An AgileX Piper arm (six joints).
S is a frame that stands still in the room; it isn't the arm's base.
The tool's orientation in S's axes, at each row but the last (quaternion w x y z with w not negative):
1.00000 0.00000 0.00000 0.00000
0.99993 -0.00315 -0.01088 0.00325
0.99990 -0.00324 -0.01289 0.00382
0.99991 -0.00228 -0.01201 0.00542
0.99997 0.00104 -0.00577 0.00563
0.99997 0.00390 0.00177 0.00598
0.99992 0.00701 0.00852 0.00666
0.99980 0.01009 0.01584 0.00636
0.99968 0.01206 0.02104 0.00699
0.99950 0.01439 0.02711 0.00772
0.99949 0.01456 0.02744 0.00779
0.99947 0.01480 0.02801 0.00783
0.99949 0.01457 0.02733 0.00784
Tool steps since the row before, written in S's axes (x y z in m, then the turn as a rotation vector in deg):
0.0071 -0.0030 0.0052 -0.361 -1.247 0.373
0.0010 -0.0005 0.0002 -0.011 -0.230 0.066
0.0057 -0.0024 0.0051 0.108 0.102 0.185
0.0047 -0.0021 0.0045 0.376 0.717 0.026
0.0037 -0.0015 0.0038 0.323 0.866 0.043
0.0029 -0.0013 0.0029 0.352 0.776 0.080
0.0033 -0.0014 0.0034 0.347 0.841 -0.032
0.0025 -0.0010 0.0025 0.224 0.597 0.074
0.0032 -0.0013 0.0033 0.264 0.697 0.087
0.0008 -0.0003 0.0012 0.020 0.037 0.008
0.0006 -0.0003 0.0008 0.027 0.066 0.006
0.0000 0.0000 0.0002 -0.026 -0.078 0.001
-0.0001 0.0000 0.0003 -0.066 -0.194 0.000
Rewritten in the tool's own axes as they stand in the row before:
0.0071 -0.0030 0.0052 -0.361 -1.247 0.373
0.0010 -0.0005 0.0002 -0.011 -0.230 0.065
0.0058 -0.0025 0.0049 0.114 0.100 0.183
0.0048 -0.0022 0.0044 0.384 0.713 0.020
0.0037 -0.0015 0.0038 0.333 0.862 0.037
0.0029 -0.0013 0.0029 0.361 0.772 0.075
0.0032 -0.0014 0.0035 0.359 0.836 -0.038
0.0024 -0.0010 0.0026 0.229 0.596 0.069
0.0030 -0.0013 0.0035 0.270 0.695 0.081
0.0007 -0.0003 0.0012 0.020 0.037 0.008
0.0006 -0.0003 0.0008 0.028 0.066 0.006
0.0000 0.0000 0.0002 -0.027 -0.078 0.002
-0.0001 0.0000 0.0003 -0.069 -0.193 0.002

